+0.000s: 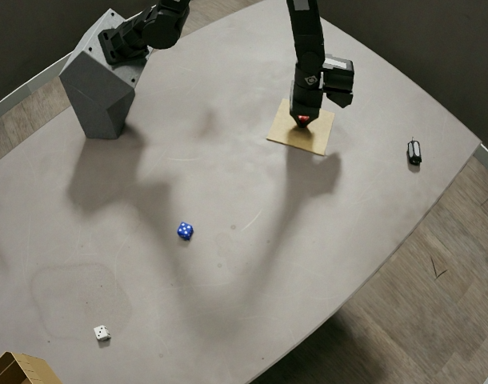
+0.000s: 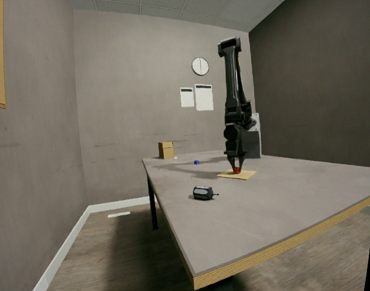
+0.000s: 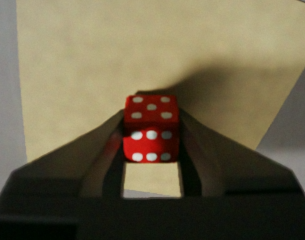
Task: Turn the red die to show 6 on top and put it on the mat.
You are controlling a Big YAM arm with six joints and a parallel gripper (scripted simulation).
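My hand is right at the red die. The rest, counted from my hand: blue die (12 cm ahead, 36 cm to the right, 1 cm below); small black device (20 cm ahead, 22 cm to the left); tan mat (2 cm below).
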